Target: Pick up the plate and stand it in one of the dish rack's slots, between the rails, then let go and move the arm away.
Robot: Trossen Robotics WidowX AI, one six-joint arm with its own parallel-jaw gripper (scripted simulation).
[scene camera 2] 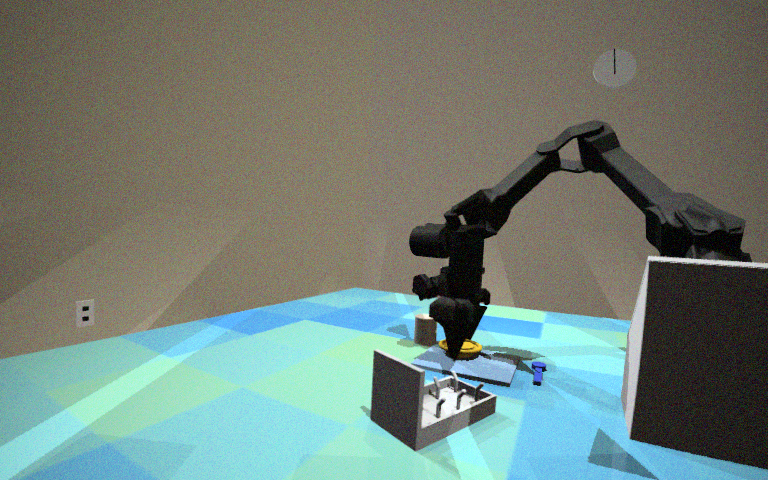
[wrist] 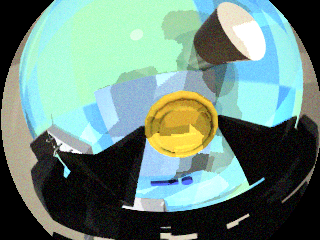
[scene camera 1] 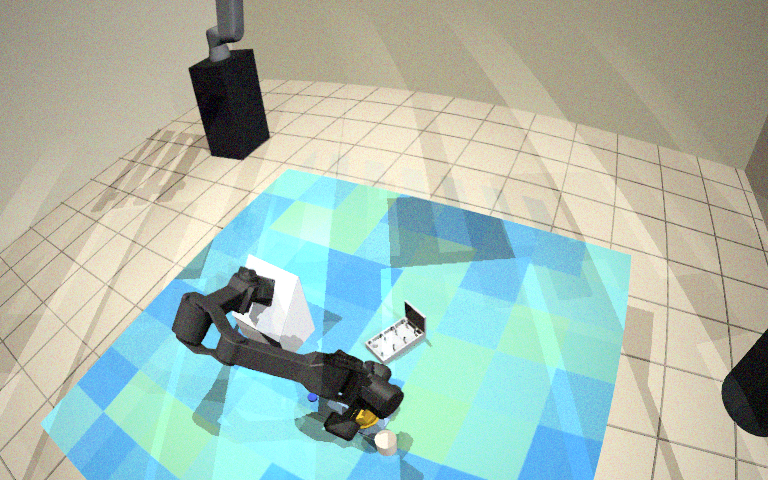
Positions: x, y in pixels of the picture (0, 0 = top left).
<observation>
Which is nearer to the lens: the grey dish rack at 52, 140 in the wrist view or the beige cylinder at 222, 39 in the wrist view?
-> The beige cylinder.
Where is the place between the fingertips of my gripper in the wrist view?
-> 182, 124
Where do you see a grey-blue slab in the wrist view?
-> At 123, 107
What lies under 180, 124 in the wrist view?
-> A yellow plate.
</observation>
